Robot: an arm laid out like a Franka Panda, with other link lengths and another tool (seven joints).
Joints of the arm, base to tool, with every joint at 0 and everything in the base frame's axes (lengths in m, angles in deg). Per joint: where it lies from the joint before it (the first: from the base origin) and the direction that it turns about. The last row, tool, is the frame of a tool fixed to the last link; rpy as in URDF.
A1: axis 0 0 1 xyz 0 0 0.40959
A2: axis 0 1 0 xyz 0 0 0
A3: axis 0 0 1 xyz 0 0 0.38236
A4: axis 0 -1 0 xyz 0.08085 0 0
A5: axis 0 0 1 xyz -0.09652 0 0.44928
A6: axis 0 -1 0 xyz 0 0 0
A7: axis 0 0 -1 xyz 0.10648 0 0
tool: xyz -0.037 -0.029 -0.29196 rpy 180 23.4 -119.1
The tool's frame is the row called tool.
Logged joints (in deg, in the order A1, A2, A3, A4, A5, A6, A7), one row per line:
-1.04 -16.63 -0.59 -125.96 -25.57 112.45 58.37
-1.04 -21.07 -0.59 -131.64 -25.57 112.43 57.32
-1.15 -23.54 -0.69 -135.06 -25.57 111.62 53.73
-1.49 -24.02 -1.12 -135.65 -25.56 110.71 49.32
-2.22 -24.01 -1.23 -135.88 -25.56 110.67 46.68
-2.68 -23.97 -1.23 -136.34 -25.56 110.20 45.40
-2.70 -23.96 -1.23 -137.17 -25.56 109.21 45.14
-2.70 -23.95 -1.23 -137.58 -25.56 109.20 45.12
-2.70 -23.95 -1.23 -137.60 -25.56 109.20 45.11
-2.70 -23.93 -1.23 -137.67 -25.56 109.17 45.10
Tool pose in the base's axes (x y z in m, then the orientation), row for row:
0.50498 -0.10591 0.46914 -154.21 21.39 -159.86
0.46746 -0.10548 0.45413 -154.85 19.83 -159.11
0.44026 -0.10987 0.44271 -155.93 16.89 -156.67
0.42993 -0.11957 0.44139 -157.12 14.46 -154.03
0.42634 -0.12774 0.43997 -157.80 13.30 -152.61
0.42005 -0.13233 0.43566 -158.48 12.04 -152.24
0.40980 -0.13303 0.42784 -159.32 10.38 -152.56
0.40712 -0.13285 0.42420 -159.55 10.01 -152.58
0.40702 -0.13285 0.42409 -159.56 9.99 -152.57
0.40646 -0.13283 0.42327 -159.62 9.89 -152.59
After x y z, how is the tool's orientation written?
As angles about the fixed x, y, z axes (roll, pitch, yaw), in degrees.
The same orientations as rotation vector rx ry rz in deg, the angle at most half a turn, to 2 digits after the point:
-20.12 150.88 -29.26
-21.96 152.18 -28.84
-26.78 154.20 -27.97
-31.71 155.64 -26.78
-34.31 156.25 -26.07
-35.56 157.38 -25.68
-36.08 159.19 -25.41
-36.27 159.59 -25.28
-36.30 159.61 -25.27
-36.33 159.72 -25.24

